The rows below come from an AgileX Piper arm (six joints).
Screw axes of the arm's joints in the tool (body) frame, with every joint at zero. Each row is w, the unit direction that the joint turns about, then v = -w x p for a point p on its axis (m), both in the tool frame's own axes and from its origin. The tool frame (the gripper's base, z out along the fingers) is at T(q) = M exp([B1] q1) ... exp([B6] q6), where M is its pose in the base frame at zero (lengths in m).
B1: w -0.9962 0 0.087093 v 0.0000 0.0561 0.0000
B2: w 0 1 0 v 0.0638 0.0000 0.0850
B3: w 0 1 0 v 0.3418 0.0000 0.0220
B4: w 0 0 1 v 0.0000 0.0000 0.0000
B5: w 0 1 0 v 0.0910 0.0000 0.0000
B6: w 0 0 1 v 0.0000 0.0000 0.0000
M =
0.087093 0 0.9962 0.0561
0 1 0 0.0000
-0.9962 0 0.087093 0.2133
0 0 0 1
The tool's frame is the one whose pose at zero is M.
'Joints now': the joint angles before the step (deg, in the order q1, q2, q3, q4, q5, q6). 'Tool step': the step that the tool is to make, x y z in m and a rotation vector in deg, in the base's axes. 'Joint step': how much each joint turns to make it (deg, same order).
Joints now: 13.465 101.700 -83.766 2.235 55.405 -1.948
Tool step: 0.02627 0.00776 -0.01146 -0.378 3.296 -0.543
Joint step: 0.172 6.933 -7.793 0.057 4.125 0.917
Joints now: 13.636 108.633 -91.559 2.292 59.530 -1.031
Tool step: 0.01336 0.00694 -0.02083 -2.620 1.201 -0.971
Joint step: 1.089 4.296 -2.062 -3.209 -0.457 2.922
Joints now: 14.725 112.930 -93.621 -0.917 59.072 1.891
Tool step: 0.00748 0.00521 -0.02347 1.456 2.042 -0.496
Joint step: 0.058 3.267 -0.001 2.006 -1.661 0.000
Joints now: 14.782 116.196 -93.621 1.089 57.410 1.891
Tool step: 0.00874 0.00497 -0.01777 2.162 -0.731 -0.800
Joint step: 0.001 2.577 0.001 2.062 -3.839 0.000
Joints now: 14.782 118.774 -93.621 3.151 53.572 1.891
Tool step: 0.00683 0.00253 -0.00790 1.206 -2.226 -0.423
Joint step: 0.000 1.262 -0.002 0.746 -3.725 -0.058
